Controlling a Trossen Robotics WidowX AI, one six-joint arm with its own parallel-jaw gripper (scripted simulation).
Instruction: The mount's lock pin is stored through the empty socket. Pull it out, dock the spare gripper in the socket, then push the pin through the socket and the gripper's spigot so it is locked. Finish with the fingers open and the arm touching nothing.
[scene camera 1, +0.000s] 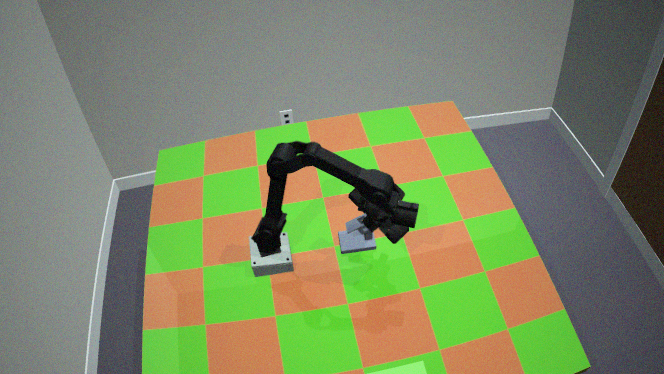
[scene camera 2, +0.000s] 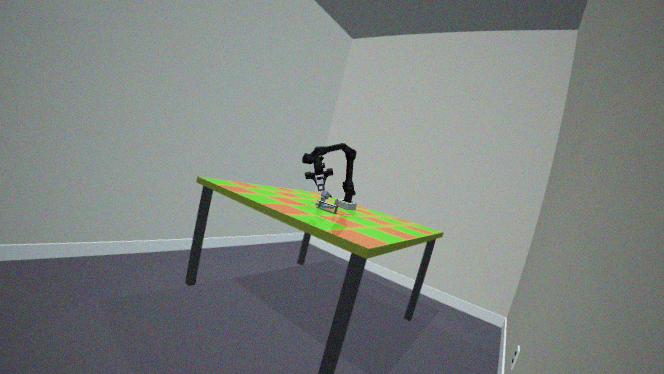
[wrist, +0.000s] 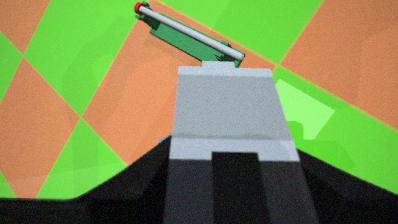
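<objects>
With my gripper (wrist: 221, 144) I am carrying a spare gripper (wrist: 231, 148).
</objects>
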